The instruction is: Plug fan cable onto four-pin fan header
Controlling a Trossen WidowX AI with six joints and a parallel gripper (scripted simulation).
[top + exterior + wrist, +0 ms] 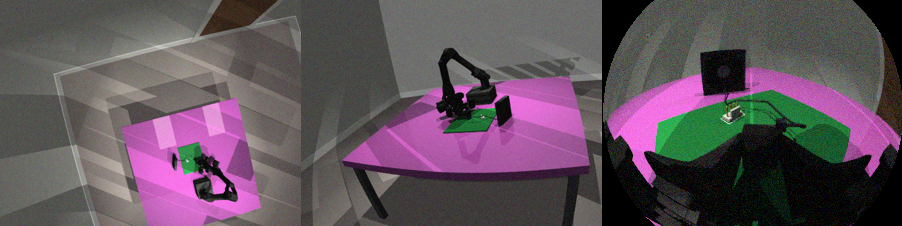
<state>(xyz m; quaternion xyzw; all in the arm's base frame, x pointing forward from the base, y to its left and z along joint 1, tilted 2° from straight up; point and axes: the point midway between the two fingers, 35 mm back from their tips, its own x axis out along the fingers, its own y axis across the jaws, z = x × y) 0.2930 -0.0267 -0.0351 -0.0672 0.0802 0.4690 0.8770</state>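
The dark plug is 1 cm to the right of my gripper tip and 1 cm below it. Also, from my gripper tip: black fan (3 cm ahead, 22 cm to the left, 3 cm above); green board (2 cm ahead, 4 cm to the left, 5 cm below); fan header (1 cm ahead, 9 cm to the left, 3 cm below).
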